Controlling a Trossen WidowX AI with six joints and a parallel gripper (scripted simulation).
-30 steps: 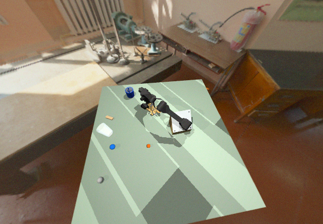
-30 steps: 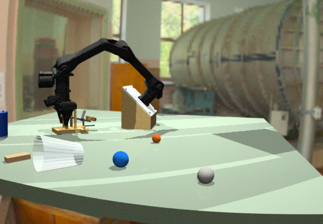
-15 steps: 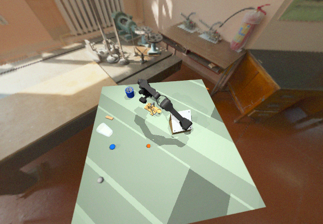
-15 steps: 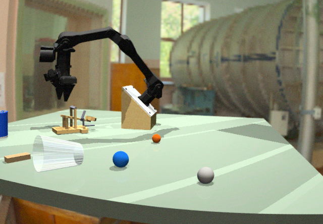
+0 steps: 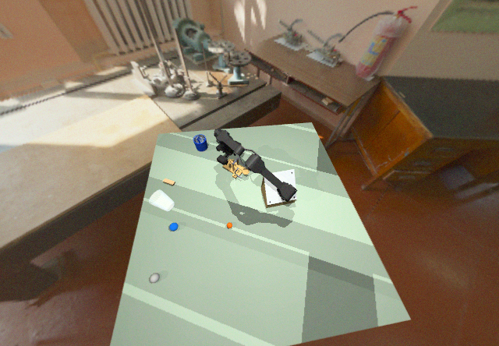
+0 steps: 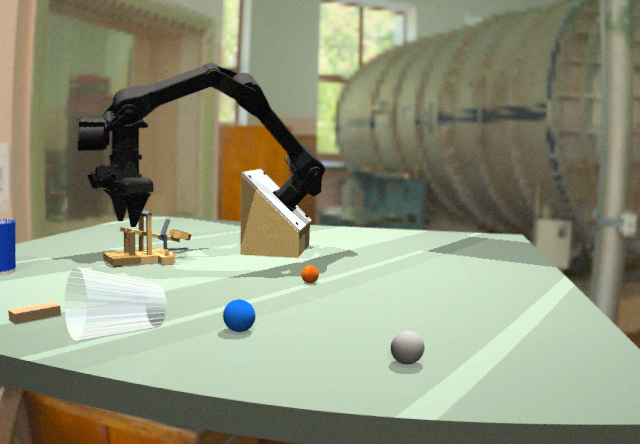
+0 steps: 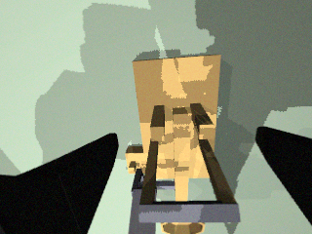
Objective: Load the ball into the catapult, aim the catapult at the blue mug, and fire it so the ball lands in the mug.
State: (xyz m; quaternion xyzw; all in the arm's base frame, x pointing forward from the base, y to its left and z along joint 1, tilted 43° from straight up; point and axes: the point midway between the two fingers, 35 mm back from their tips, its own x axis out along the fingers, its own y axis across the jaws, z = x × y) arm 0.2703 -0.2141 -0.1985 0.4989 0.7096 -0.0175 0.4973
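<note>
Now: gripper tip 70 mm short of the orange ball, 400 mm to the right of it and 70 mm above it. Also, from my gripper tip: blue mug 190 mm ahead, 210 mm to the right, 50 mm below; wooden catapult 40 mm behind, 60 mm to the left, 30 mm below; small wooden block 420 mm ahead, 40 mm to the left, 70 mm below.
</note>
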